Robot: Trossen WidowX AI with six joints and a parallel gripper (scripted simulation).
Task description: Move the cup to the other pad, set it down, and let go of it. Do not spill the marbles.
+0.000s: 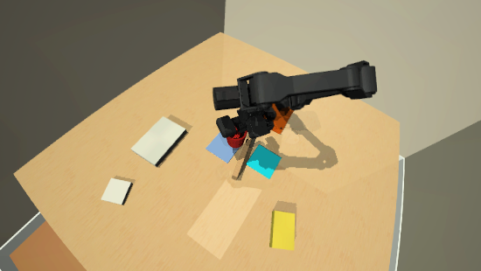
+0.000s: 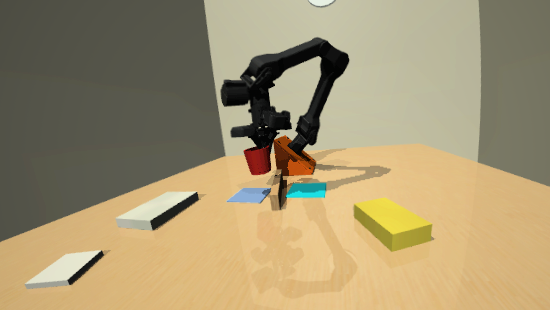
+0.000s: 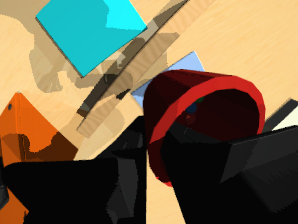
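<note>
Now: gripper tip 11 cm to the right of the cyan pad and 11 cm above it. The rest, counted from my gripper tip: light blue pad: 11 cm below, 6 cm to the right, 3 cm ahead; then red cup: 2 cm to the right, 2 cm ahead; then thin wooden wall: 9 cm below, 3 cm to the left, 2 cm ahead.
</note>
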